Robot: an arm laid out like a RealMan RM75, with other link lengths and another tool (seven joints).
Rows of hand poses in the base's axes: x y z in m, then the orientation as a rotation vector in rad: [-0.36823 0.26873 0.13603 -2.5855 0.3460 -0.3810]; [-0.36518 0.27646 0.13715 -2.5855 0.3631 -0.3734]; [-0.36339 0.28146 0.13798 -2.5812 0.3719 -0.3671]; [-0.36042 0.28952 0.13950 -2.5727 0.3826 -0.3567]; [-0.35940 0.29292 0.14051 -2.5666 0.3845 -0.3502]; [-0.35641 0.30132 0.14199 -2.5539 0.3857 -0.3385]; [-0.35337 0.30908 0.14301 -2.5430 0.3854 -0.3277]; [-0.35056 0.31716 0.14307 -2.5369 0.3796 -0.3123]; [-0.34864 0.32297 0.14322 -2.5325 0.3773 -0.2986]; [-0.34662 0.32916 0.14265 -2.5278 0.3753 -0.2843]
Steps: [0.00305 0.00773 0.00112 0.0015 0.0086 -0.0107]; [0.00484 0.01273 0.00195 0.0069 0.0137 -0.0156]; [0.00781 0.02079 0.00347 0.0171 0.0213 -0.0210]; [0.00883 0.02419 0.00448 0.0243 0.0249 -0.0210]; [0.01182 0.03259 0.00596 0.0390 0.0306 -0.0193]; [0.01486 0.04035 0.00698 0.0517 0.0358 -0.0168]; [0.01767 0.04843 0.00704 0.0607 0.0442 -0.0094]; [0.01959 0.05424 0.00719 0.0676 0.0524 -0.0050]; [0.02161 0.06043 0.00662 0.0748 0.0611 -0.0006]
